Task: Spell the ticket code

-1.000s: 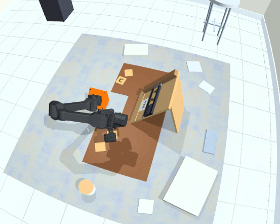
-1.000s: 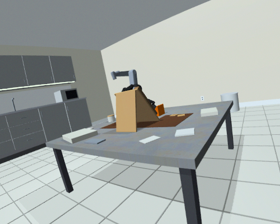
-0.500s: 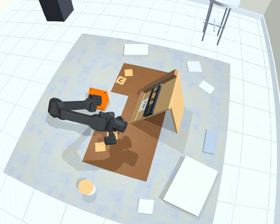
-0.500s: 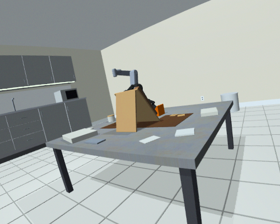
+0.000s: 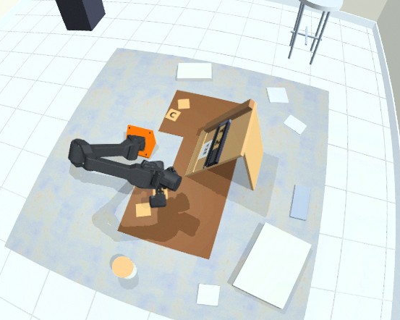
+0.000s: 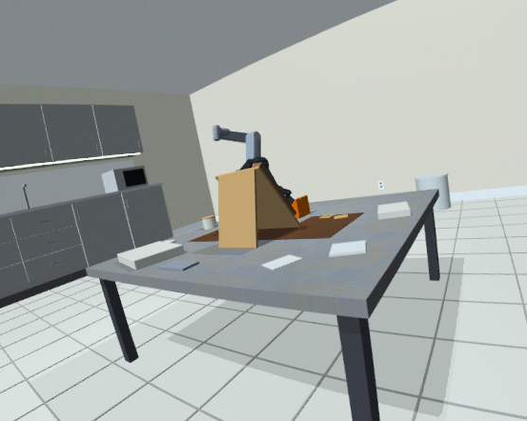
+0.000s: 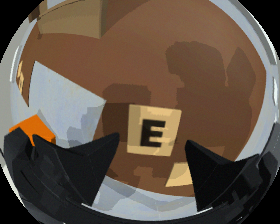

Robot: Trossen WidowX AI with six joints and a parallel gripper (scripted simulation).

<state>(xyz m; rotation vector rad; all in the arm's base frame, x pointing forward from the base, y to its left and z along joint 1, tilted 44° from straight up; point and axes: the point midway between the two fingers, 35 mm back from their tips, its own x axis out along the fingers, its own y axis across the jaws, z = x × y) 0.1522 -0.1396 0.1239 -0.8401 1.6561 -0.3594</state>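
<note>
Now: the white ticket 200 mm to the left of my gripper tip, 150 mm ahead of it and 70 mm above it. Round my gripper tip: grey card 590 mm ahead, 90 mm to the left, 20 mm below; then white box 500 mm ahead, 200 mm to the right; then brown mat 180 mm to the left, 50 mm ahead, 20 mm below.
</note>
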